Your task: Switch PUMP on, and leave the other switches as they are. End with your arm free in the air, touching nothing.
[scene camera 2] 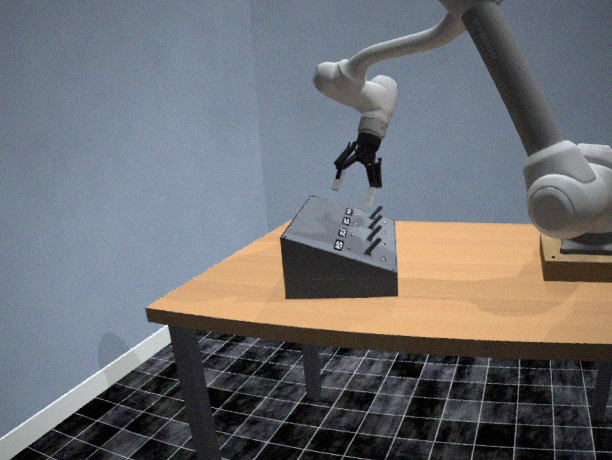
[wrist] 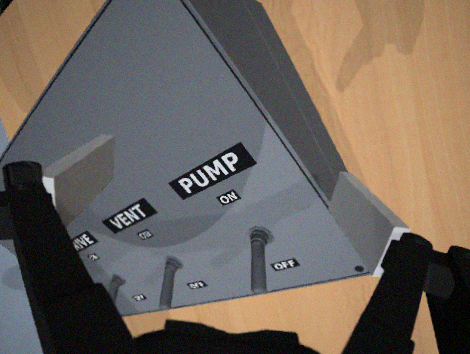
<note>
I see my gripper (scene camera 2: 351, 198) and a pump lever (wrist: 258, 271).
My gripper is seen too in the wrist view (wrist: 227, 174).
</note>
